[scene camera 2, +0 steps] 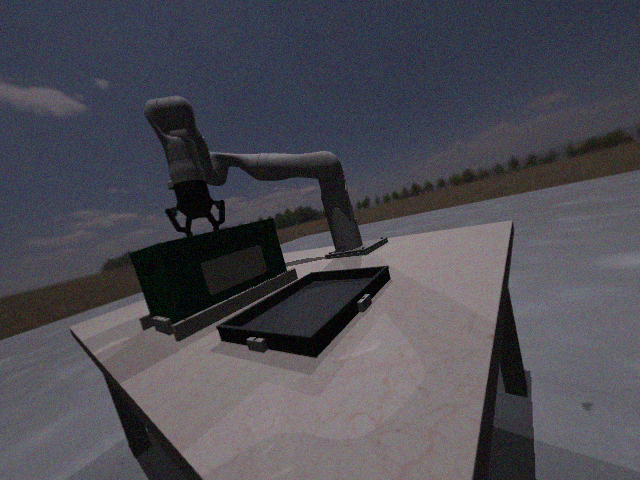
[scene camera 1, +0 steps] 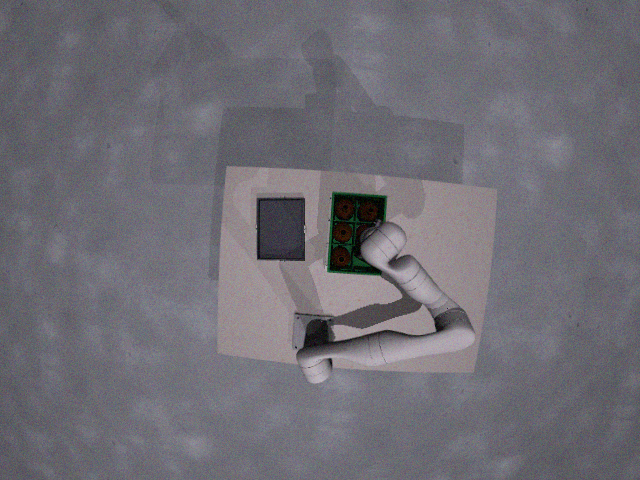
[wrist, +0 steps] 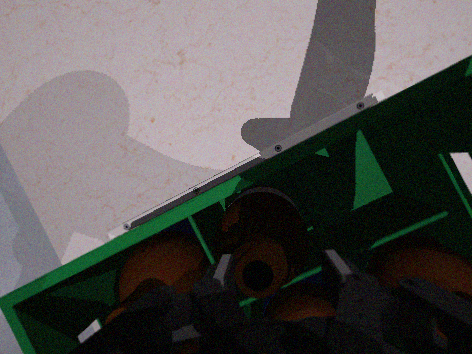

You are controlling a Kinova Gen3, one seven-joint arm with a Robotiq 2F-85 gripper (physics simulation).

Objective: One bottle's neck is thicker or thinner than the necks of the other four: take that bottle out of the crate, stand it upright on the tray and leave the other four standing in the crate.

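Frame: origin at the arm's base, x ahead, y left, z up, level; centimetres.
Seen in the pictures: gripper, fingertip midpoint: (wrist: 278, 268); arm's base, origin of the base link: (scene camera 2: 348, 248) (scene camera 1: 317, 329).
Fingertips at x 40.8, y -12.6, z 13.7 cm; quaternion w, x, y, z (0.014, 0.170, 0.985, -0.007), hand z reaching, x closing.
Offsets run from my fingertips to a thing's middle. "*": to the spot under its first point. Level surfaces: height alone.
The green crate @(dx +0.8, dy +3.5, dz -6.4 cm) (scene camera 1: 356, 272) (scene camera 2: 170, 279) (wrist: 65, 272) holds brown bottles, seen from above. Bottles @(dx +9.3, dy +8.5, dz -6.6 cm) (scene camera 1: 344, 208) @(dx +0.7, dy +8.2, dz -6.6 cm) (scene camera 1: 342, 232) @(dx -8.6, dy +7.6, dz -6.6 cm) (scene camera 1: 341, 256) stand in the left column, and another bottle @(dx +9.6, dy -0.3, dz -6.6 cm) (scene camera 1: 368, 210) stands at the back right. The middle right bottle @(dx +1.1, dy -0.4, dz -6.6 cm) (scene camera 1: 363, 230) (wrist: 265, 217) is partly hidden by the arm in scene camera 1. My gripper (scene camera 2: 203, 230) (wrist: 278, 268) is open and points down at the crate's rim level. In the wrist view its fingertips lie either side of that bottle's mouth, which is nearer the left finger. The dark tray @(* dx -1.1, dy +33.0, dz -14.7 cm) (scene camera 1: 280, 228) (scene camera 2: 305, 310) is empty. I cannot tell which neck differs.
The pale table @(dz -15.2 cm) (scene camera 1: 439, 258) (scene camera 2: 413, 351) bears the crate and tray. Grey rails (scene camera 2: 235, 304) (wrist: 320, 127) run along the crate's base. Small clips (scene camera 2: 256, 343) (scene camera 2: 364, 302) hold the tray's edges. The arm (scene camera 1: 413, 351) (scene camera 2: 279, 166) reaches over the table from its base plate (scene camera 1: 298, 330).
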